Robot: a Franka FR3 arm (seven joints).
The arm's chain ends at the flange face. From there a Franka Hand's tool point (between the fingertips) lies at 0.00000 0.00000 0.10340 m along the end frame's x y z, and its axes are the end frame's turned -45 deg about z.
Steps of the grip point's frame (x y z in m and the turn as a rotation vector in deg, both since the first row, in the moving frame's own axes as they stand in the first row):
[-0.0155 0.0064 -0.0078 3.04 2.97 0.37]
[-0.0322 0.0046 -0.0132 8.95 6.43 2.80]
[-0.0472 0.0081 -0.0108 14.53 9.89 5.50]
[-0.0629 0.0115 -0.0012 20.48 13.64 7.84]
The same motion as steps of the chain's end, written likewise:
[-0.0064 0.0231 -0.0075 4.25 -0.05 0.37]
[-0.0168 0.0456 -0.0113 10.88 -1.78 2.80]
[-0.0233 0.0700 -0.0060 17.27 -3.28 5.50]
[-0.0308 0.0953 0.0082 24.13 -4.84 7.84]

